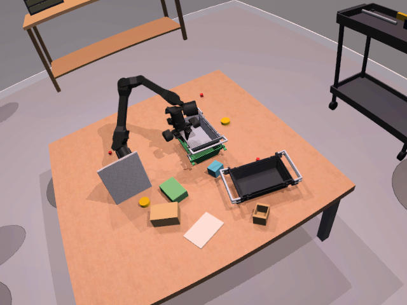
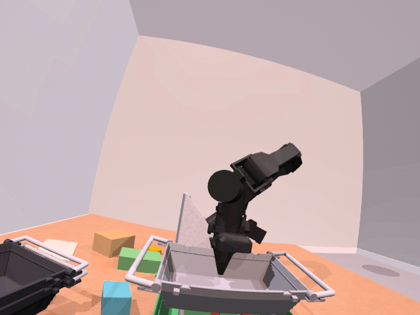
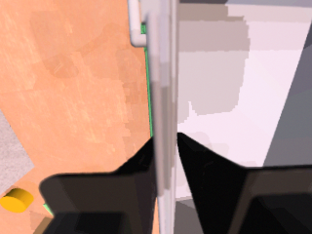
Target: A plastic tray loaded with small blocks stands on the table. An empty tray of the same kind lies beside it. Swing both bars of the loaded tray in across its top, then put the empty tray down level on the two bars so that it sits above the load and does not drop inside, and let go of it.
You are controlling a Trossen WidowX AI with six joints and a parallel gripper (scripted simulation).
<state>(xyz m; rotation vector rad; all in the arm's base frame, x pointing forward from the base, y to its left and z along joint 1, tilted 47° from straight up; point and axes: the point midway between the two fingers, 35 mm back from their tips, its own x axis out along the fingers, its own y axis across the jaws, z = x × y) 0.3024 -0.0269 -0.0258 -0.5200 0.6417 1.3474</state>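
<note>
Right now the grey tray is 70 mm ahead of my gripper tip, 10 mm to the right of it and 30 mm above it. Also, from my gripper tip: white sheet: 190 mm behind, 440 mm to the right, 80 mm below; then blue cube: 30 mm ahead, 210 mm to the right, 60 mm below; then green block: 190 mm behind, 180 mm to the right, 70 mm below.
</note>
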